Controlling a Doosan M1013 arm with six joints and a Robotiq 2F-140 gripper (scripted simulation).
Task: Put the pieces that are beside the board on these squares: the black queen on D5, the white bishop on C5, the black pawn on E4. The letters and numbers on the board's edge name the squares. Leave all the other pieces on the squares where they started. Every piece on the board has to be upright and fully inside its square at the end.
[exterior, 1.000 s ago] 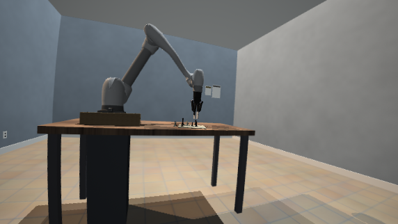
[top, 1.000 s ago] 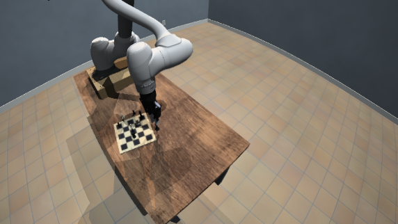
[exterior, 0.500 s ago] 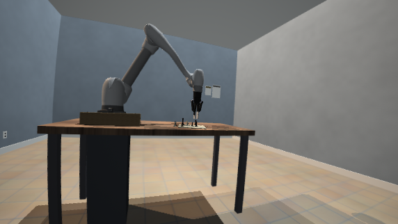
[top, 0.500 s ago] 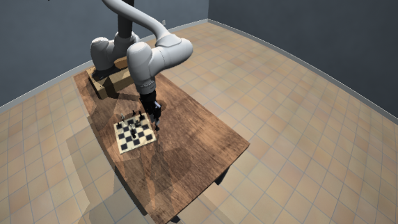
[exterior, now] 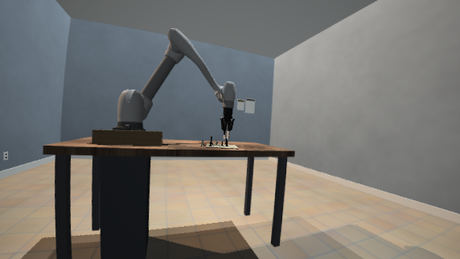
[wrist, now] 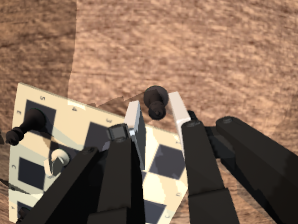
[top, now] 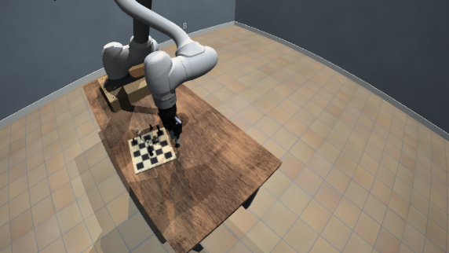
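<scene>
My gripper is now 110 mm past the white chess piece, 70 mm to the left of it and 60 mm above it. From my hand the other things lie so: white piece: 110 mm behind, 110 mm to the right, 60 mm below; chessboard: 80 mm behind, 120 mm to the right, 80 mm below.
</scene>
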